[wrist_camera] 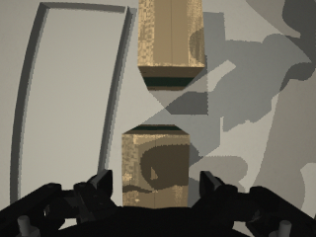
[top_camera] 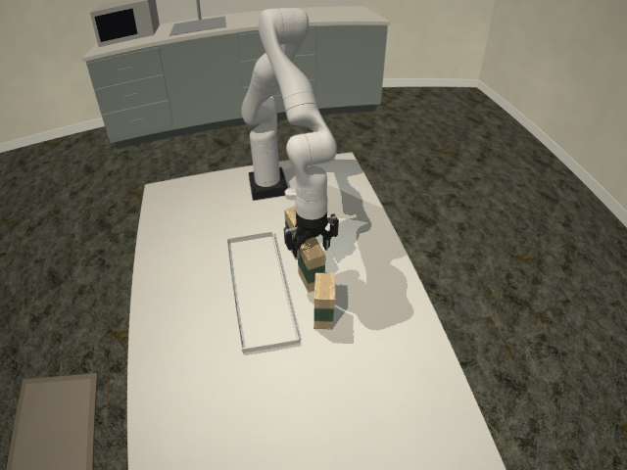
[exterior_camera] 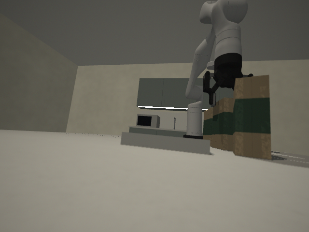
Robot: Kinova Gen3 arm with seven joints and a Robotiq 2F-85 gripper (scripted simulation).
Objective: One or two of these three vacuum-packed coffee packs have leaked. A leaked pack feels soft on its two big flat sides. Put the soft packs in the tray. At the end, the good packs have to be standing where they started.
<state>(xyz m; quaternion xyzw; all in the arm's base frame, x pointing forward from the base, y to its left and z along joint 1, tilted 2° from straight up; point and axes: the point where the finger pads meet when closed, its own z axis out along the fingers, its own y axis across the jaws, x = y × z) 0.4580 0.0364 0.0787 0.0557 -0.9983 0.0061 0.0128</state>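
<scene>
Right now the tray is 15 cm to the right of my hand, 12 cm below it and 1 cm behind it.
</scene>
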